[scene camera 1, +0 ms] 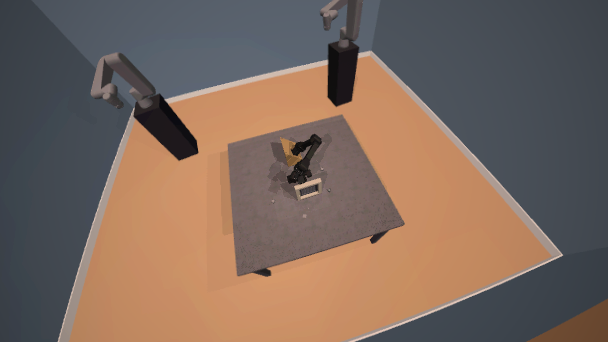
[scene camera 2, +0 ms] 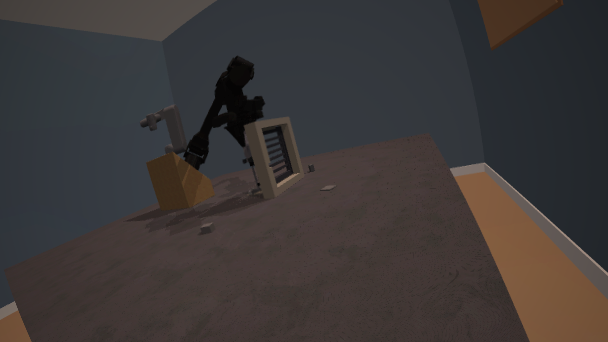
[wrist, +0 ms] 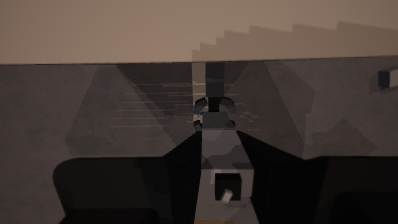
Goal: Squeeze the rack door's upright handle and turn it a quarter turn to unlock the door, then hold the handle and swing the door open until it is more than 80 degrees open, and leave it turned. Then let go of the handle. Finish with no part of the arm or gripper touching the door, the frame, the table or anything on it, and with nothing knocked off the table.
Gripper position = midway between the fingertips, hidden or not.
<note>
In view: my gripper (scene camera 2: 246,146).
My gripper also shows in the wrist view (wrist: 217,137).
</note>
